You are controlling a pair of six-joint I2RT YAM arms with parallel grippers.
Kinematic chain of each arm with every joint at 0, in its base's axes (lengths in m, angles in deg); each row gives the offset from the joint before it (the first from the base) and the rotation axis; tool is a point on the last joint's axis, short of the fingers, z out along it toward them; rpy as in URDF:
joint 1: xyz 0 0 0.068 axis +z
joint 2: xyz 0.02 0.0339 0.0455 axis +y
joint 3: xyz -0.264 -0.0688 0 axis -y
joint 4: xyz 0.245 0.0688 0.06 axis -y
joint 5: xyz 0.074 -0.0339 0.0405 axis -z
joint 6: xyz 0.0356 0 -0.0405 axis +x
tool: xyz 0 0 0 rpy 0 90 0
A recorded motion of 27 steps. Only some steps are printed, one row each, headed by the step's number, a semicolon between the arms.
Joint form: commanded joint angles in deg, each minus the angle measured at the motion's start. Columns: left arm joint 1, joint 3, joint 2, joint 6, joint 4, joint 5; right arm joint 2, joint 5, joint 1, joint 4, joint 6, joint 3.
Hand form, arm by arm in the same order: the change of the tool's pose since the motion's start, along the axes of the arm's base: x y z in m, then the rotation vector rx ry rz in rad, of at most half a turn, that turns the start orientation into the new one. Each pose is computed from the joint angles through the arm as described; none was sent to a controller.
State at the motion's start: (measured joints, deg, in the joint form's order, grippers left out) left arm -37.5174 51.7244 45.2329 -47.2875 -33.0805 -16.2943; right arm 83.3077 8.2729 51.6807 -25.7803 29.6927 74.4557
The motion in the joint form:
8: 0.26 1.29 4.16 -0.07 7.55 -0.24; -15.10 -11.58 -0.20 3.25 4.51 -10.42
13: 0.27 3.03 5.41 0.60 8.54 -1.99; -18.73 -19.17 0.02 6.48 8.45 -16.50
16: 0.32 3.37 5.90 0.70 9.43 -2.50; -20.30 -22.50 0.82 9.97 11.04 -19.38
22: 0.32 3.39 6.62 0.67 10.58 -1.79; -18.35 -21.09 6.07 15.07 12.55 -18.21
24: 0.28 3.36 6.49 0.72 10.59 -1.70; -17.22 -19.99 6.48 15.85 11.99 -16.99
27: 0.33 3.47 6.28 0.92 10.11 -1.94; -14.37 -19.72 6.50 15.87 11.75 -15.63
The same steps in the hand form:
8: 0.0178 -0.0124 0.0091 -0.0493 -0.0656 0.0088; -0.0432 -0.0447 0.0162 0.2169 0.0461 0.1302
13: 0.0220 -0.0143 0.0176 -0.0451 -0.0969 0.0326; -0.0562 -0.0518 0.0004 0.2991 0.1416 0.2143
16: 0.0242 -0.0153 0.0197 -0.0487 -0.1097 0.0411; -0.0634 -0.0521 -0.0045 0.3612 0.1757 0.2618
22: 0.0270 -0.0180 0.0196 -0.0579 -0.1128 0.0300; -0.0758 -0.0302 0.0035 0.4173 0.1513 0.3314
24: 0.0265 -0.0179 0.0198 -0.0588 -0.1142 0.0276; -0.0740 -0.0251 0.0076 0.4205 0.1270 0.3287
27: 0.0256 -0.0168 0.0203 -0.0527 -0.1141 0.0310; -0.0677 -0.0151 0.0034 0.3984 0.1385 0.3224

